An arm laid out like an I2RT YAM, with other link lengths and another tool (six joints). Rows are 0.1 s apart.
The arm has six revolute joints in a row. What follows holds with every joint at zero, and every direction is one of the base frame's.
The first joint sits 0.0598 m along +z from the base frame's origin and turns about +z.
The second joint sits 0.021 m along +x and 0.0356 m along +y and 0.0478 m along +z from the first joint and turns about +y.
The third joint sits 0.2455 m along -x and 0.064 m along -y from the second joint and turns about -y.
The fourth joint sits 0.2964 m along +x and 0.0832 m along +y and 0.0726 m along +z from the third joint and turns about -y.
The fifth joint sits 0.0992 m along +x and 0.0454 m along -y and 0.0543 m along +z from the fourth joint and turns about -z.
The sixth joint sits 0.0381 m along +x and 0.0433 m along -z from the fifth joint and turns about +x.
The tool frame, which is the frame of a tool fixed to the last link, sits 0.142 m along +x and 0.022 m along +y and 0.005 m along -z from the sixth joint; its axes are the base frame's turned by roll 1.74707, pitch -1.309 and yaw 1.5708 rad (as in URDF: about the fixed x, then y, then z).
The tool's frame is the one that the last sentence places.
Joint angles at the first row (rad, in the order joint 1, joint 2, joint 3, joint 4, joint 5, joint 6):
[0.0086 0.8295 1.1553 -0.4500 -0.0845 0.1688]
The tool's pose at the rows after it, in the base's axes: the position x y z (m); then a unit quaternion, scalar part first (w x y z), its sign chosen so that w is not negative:
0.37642 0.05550 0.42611 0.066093 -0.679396 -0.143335 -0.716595
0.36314 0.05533 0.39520 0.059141 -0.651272 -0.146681 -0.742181
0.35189 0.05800 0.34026 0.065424 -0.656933 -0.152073 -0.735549
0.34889 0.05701 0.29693 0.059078 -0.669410 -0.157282 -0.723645
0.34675 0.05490 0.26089 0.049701 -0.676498 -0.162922 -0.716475
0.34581 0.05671 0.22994 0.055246 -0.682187 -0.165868 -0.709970
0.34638 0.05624 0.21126 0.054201 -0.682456 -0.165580 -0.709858
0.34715 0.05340 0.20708 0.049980 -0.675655 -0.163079 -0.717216
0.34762 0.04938 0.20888 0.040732 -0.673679 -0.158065 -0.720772
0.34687 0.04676 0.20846 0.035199 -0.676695 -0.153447 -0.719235
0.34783 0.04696 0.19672 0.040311 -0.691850 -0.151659 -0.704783
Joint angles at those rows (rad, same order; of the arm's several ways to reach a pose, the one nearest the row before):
[0.0071 0.6826 0.9142 -0.1757 -0.1173 0.1604]
[0.0071 0.5346 0.6865 -0.0189 -0.1169 0.1566]
[0.0070 0.3763 0.4755 0.0155 -0.1326 0.1562]
[0.0044 0.2764 0.3401 0.0166 -0.1326 0.1349]
[-0.0017 0.1813 0.2195 0.0227 -0.1329 0.1108]
[-0.0021 0.1028 0.1177 0.0276 -0.1440 0.1120]
[-0.0029 0.0506 0.0460 0.0468 -0.1429 0.1108]
[-0.0112 0.0281 0.0086 0.0826 -0.1432 0.1120]
[-0.0147 0.0227 0.0051 0.0902 -0.1272 0.1070]
[-0.0147 0.0021 0.0051 0.0643 -0.1124 0.1043]
[-0.0147 0.0036 0.0052 0.0231 -0.1135 0.1078]

